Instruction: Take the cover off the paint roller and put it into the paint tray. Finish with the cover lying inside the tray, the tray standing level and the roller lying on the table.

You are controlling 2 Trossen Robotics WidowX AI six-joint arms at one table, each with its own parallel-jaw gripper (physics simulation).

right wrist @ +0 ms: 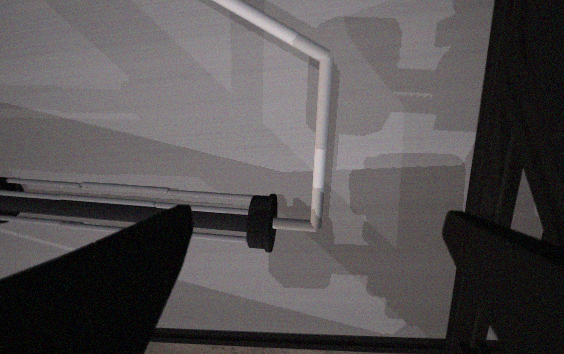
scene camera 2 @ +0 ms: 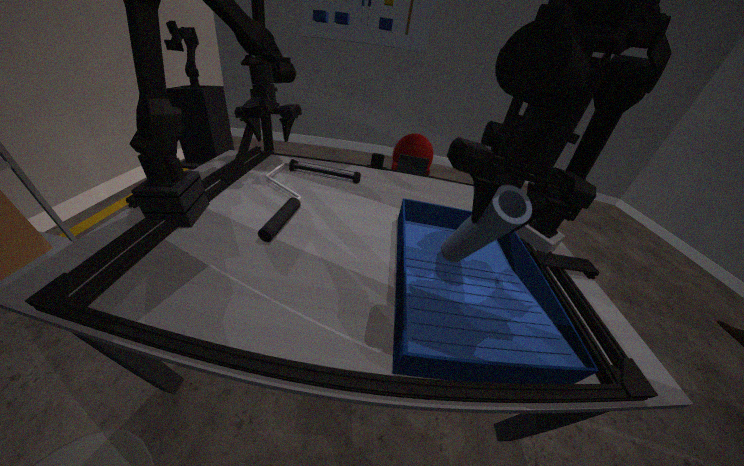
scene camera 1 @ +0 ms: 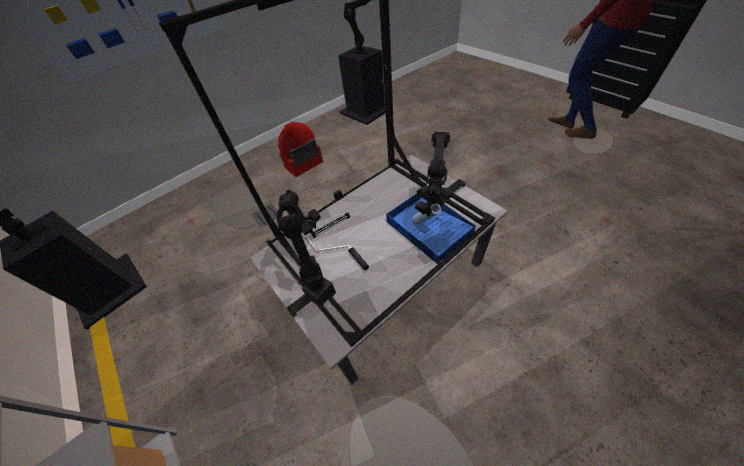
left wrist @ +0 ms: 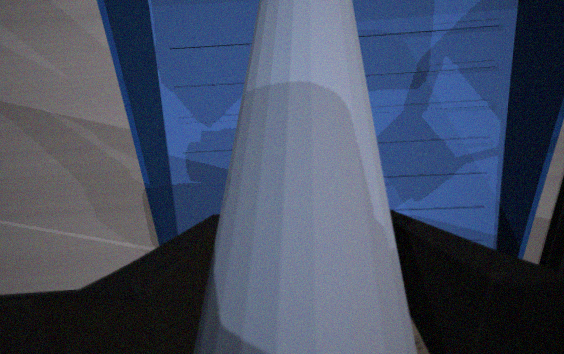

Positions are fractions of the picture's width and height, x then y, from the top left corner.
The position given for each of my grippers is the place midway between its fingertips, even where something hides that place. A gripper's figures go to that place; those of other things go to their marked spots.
Labels:
My left gripper (scene camera 2: 0.66, 0.49) is 35 cm from the lens. My right gripper (scene camera 2: 0.37, 0.30) is 75 cm from the lens. A blue paint tray (scene camera 2: 0.66, 0.68) is 40 cm from the lens.

